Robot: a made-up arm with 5 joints. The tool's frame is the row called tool.
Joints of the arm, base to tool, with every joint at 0 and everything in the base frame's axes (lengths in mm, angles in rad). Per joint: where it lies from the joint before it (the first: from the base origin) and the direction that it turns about. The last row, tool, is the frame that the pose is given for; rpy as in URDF.
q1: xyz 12 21 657 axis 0 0 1
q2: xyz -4 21 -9 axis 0 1 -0.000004
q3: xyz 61 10 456 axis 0 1 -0.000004
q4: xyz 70 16 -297 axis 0 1 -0.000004
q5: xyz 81 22 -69 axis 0 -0.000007 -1
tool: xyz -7 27 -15 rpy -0.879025 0.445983 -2.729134
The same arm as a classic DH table. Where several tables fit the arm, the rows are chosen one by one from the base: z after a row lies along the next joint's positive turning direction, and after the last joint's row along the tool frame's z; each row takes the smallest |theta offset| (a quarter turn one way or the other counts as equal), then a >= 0, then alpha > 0; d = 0 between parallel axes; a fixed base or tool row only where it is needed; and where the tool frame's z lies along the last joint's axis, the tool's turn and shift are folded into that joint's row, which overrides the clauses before.
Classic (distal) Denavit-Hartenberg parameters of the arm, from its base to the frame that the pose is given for. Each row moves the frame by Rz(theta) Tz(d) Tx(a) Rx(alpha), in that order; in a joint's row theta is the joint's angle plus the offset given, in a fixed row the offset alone. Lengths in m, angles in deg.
base (fixed): a 0.0242  alpha 0.00  d 0.0000  theta0 60.26
q1: a -0.0040  alpha -90.00  d 0.6480  theta0 -60.26
q2: a 0.4601  alpha 0.00  d 0.0000  theta0 -82.38
q3: a -0.3051  alpha 0.00  d 0.0000  theta0 -20.88
q4: a -0.0810  alpha 90.00  d 0.0690  theta0 -76.74
q5: a 0.0051  alpha 125.14  d 0.0647  theta0 -3.97
tool (fixed): a 0.0000  alpha 0.00  d -0.0335  theta0 31.83

